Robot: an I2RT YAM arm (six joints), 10 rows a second.
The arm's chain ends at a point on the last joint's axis. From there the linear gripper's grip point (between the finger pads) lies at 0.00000 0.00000 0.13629 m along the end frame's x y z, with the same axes.
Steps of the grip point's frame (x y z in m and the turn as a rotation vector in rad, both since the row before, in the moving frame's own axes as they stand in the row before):
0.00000 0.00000 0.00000 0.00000 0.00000 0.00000
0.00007 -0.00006 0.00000 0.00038 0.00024 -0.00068
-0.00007 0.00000 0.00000 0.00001 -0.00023 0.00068
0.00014 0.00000 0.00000 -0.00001 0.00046 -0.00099
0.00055 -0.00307 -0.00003 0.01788 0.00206 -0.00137
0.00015 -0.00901 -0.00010 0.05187 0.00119 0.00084
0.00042 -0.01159 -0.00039 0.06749 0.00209 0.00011
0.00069 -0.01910 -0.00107 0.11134 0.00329 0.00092
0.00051 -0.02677 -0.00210 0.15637 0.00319 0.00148
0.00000 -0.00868 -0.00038 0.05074 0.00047 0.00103
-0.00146 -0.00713 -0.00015 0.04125 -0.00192 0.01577
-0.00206 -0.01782 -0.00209 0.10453 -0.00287 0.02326
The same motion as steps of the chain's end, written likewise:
0.00000 0.00000 0.00000 0.00000 0.00000 0.00000
0.00004 -0.00001 0.00000 0.00038 0.00024 -0.00068
-0.00004 0.00000 0.00000 0.00001 -0.00023 0.00068
0.00008 0.00000 0.00000 -0.00001 0.00046 -0.00099
0.00027 -0.00063 -0.00001 0.01788 0.00206 -0.00137
-0.00002 -0.00194 0.00008 0.05187 0.00119 0.00084
0.00013 -0.00240 -0.00008 0.06749 0.00209 0.00011
0.00024 -0.00396 -0.00023 0.11134 0.00329 0.00092
0.00006 -0.00555 -0.00044 0.15637 0.00319 0.00148
-0.00007 -0.00177 -0.00020 0.05074 0.00047 0.00103
-0.00124 -0.00151 -0.00003 0.04125 -0.00192 0.01577
-0.00184 -0.00360 -0.00135 0.10453 -0.00287 0.02326

